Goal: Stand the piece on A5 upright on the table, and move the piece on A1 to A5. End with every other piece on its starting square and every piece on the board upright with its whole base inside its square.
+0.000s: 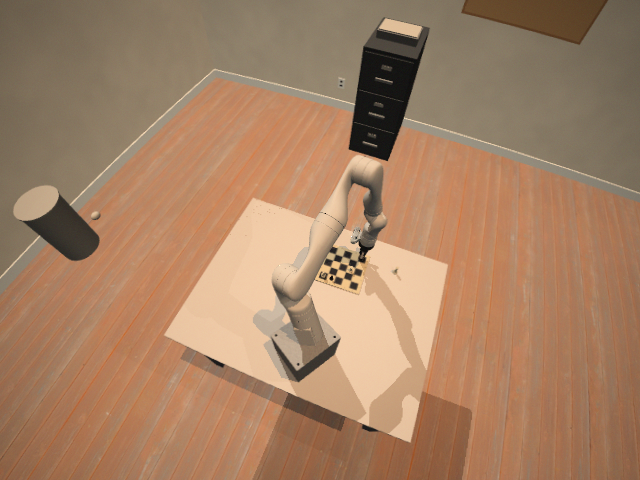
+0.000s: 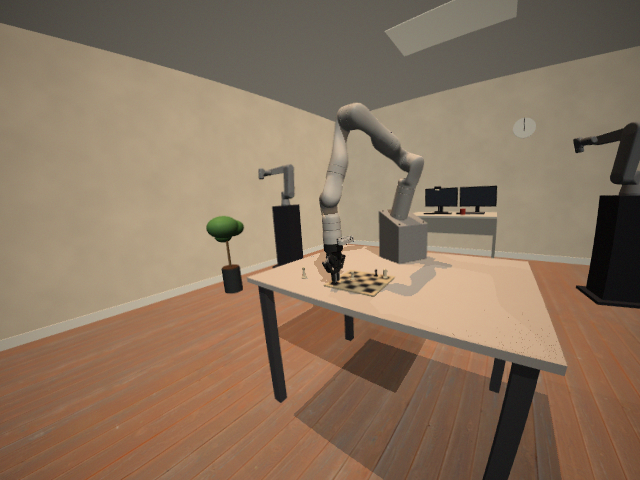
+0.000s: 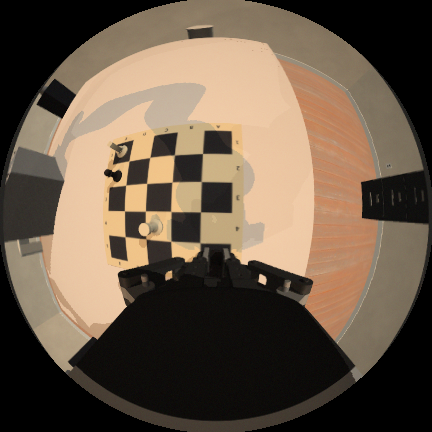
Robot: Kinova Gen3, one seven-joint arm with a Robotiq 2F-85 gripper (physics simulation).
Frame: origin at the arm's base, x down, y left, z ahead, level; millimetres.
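Seen in the pictures: gripper, between the fingertips: (image 1: 361,257) (image 2: 336,281) (image 3: 215,255); arm's base, origin of its link: (image 1: 310,334) (image 2: 398,216).
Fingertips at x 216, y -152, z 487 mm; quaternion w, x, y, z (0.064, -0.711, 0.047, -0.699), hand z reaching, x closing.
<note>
Pixels of each thing's middle, then the offset from my fingertips to it. "spot": a spot on its surface instead.
- black piece, middle of its body: (image 3: 215,266) dx -15, dy -8, dz -1 mm
- pale piece, middle of its body: (image 2: 303,272) (image 1: 396,269) dx -9, dy -177, dz -31 mm
- Square A1, a spot on its surface: (image 3: 218,142) spot: dx +12, dy +142, dz +19 mm
- chessboard, middle of its body: (image 3: 158,196) (image 2: 360,281) (image 1: 343,267) dx +15, dy +79, dz -67 mm
- black pawn, middle of its body: (image 3: 111,173) (image 2: 376,272) (image 1: 331,277) dx -4, dy +124, dz -140 mm
My gripper (image 1: 362,256) (image 2: 335,281) (image 3: 215,255) is low over square A5 at the board's corner. It is shut on a black piece (image 3: 216,260), which is mostly hidden between the fingers; whether its base touches the board cannot be seen. A pale piece (image 1: 394,270) (image 2: 303,273) stands upright on the table, off the board beyond the A5 side. Square A1 (image 3: 218,142) of the chessboard (image 1: 347,283) (image 3: 238,155) holds no piece.
A white piece (image 1: 351,270) (image 2: 352,273) (image 3: 151,228) stands on C4. Another white piece (image 1: 323,275) (image 2: 385,273) (image 3: 119,149) stands on E1, and a black pawn (image 1: 331,277) (image 2: 375,272) (image 3: 113,175) on E2. The arm's base stands on the table.
</note>
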